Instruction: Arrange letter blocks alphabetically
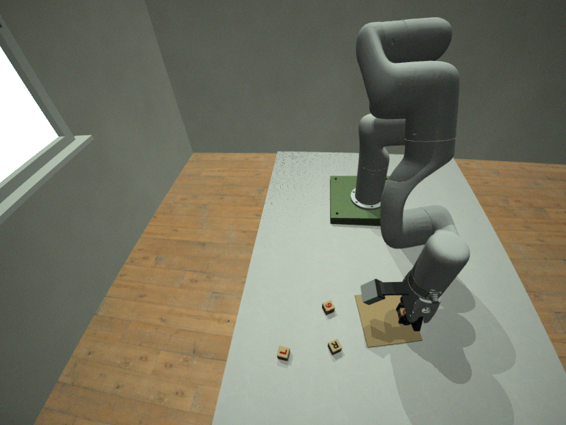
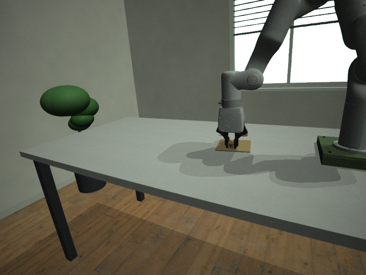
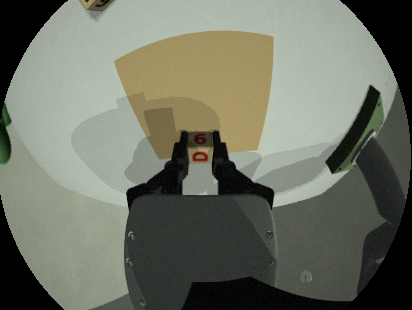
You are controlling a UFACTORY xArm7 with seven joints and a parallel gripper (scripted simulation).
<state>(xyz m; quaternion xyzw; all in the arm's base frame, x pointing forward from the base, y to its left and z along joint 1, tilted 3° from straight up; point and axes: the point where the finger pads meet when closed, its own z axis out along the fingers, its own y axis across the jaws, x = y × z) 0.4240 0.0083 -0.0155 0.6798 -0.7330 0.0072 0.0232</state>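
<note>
Now: hand 40 mm to the left of the tan mat and 30 mm above it.
</note>
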